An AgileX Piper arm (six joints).
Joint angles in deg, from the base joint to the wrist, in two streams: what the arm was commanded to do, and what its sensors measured. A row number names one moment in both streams.
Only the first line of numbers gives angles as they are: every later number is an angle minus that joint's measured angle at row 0.
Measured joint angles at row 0:
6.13, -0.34, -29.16, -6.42, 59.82, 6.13
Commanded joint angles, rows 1 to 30:
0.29, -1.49, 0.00, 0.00, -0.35, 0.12
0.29, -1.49, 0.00, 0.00, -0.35, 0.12
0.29, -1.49, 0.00, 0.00, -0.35, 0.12
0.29, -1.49, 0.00, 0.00, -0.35, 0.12
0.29, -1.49, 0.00, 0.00, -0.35, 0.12
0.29, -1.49, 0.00, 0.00, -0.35, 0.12
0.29, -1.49, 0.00, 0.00, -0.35, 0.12
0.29, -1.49, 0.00, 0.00, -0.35, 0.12
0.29, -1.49, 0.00, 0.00, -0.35, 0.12
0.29, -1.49, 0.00, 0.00, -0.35, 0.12
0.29, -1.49, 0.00, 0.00, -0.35, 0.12
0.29, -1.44, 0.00, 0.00, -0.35, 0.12
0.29, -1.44, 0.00, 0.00, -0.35, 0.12
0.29, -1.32, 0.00, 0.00, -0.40, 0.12
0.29, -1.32, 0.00, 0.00, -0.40, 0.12
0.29, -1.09, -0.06, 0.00, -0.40, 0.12
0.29, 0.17, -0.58, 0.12, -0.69, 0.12
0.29, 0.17, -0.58, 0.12, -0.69, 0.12
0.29, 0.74, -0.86, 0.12, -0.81, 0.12
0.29, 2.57, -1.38, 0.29, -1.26, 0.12
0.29, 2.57, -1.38, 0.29, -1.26, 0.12
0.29, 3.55, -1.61, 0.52, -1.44, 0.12
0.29, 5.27, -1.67, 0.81, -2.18, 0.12
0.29, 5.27, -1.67, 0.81, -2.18, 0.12
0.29, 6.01, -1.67, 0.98, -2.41, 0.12
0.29, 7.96, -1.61, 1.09, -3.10, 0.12
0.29, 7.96, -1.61, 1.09, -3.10, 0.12
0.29, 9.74, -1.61, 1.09, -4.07, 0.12
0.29, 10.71, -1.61, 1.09, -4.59, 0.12
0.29, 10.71, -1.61, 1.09, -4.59, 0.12
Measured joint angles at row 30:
0.00, 8.82, -1.21, 0.92, -2.70, 0.00
